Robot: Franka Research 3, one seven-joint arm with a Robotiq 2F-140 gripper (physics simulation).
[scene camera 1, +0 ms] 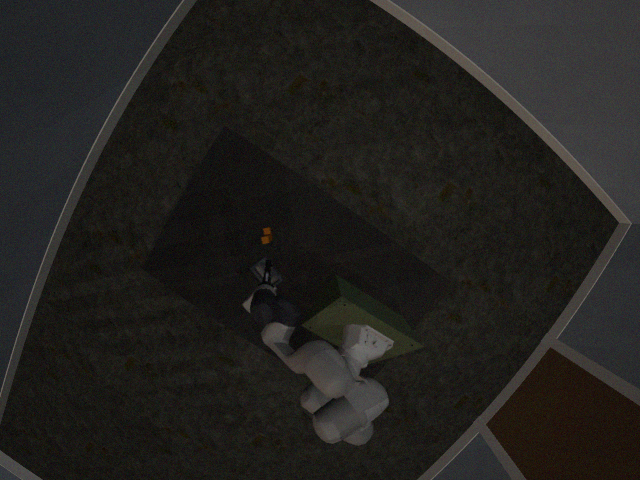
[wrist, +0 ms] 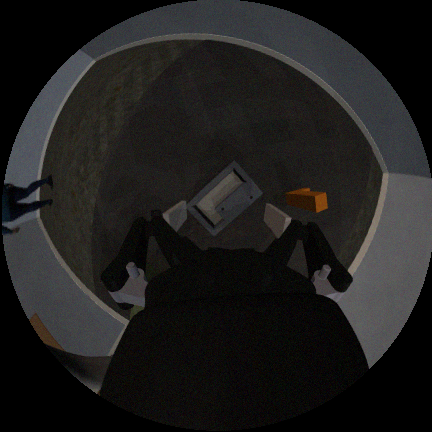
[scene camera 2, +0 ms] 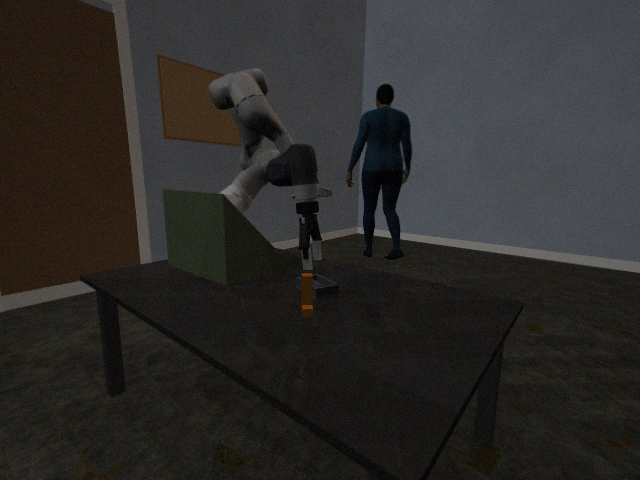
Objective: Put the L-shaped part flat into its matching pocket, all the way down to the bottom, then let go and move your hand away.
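The orange L-shaped part [scene camera 1: 265,240] [scene camera 2: 307,291] [wrist: 306,200] stands upright on the table, its long leg up and its short foot low on the side facing scene camera 2. The grey block [scene camera 2: 328,290] [wrist: 243,199] lies on the table a short way from the part. Its L-shaped pocket [wrist: 220,193] shows a pale floor and holds no part. My gripper [scene camera 1: 267,269] [scene camera 2: 312,256] [wrist: 225,210] is open and empty, pointing down above the block. In the wrist view the part is to the right, outside the fingers. In scene camera 1, the gripper covers some of the block.
The dark table [scene camera 1: 310,217] [scene camera 2: 361,356] carries a green wedge-shaped stand [scene camera 1: 330,320] [scene camera 2: 195,232] beside the arm. A person [scene camera 2: 384,142] [wrist: 25,197] stands on the floor beyond the table. Walls surround the room.
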